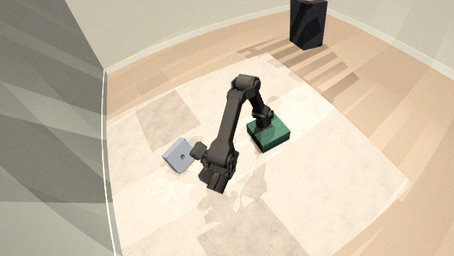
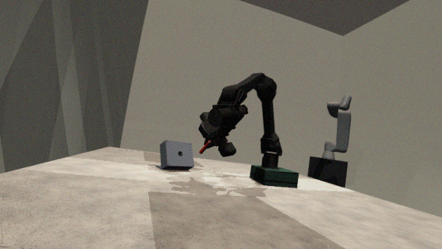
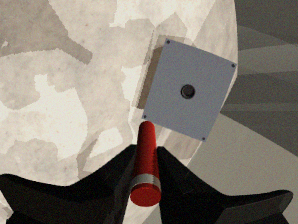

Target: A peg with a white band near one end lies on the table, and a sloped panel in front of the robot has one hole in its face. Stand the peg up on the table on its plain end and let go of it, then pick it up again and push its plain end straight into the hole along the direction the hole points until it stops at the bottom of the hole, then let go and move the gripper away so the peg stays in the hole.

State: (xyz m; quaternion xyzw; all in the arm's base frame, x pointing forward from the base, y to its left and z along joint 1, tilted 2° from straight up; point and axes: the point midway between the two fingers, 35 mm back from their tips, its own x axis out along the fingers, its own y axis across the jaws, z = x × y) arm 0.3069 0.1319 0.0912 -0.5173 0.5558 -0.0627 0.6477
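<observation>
My gripper tip is now 12 cm to the left of the grey sloped panel, 11 cm short of it and 6 cm above it. Round my gripper tip: red peg (1 cm to the left, 1 cm behind, 1 cm above).
</observation>
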